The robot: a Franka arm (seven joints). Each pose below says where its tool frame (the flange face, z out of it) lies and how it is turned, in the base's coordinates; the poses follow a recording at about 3 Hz.
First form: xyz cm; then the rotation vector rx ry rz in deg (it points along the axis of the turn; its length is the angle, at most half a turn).
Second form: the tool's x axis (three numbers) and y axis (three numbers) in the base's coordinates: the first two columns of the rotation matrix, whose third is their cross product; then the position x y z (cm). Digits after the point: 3 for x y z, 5 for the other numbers.
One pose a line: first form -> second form
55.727 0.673 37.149 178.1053 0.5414 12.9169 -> 0.98952 0.00785 0.14419 0.00425 -0.99967 0.02526 55.727 0.673 37.149
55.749 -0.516 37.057 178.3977 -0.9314 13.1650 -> 0.98911 -0.00895 0.14688 -0.01182 -0.99976 0.01864 55.749 -0.516 37.057
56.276 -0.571 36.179 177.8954 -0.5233 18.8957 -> 0.97767 -0.00378 0.21010 -0.00785 -0.99980 0.01853 56.276 -0.571 36.179
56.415 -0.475 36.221 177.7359 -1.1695 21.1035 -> 0.97211 -0.01089 0.23426 -0.01506 -0.99976 0.01599 56.415 -0.475 36.221
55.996 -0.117 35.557 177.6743 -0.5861 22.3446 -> 0.96884 -0.00448 0.24764 -0.00851 -0.99985 0.01520 55.996 -0.117 35.557
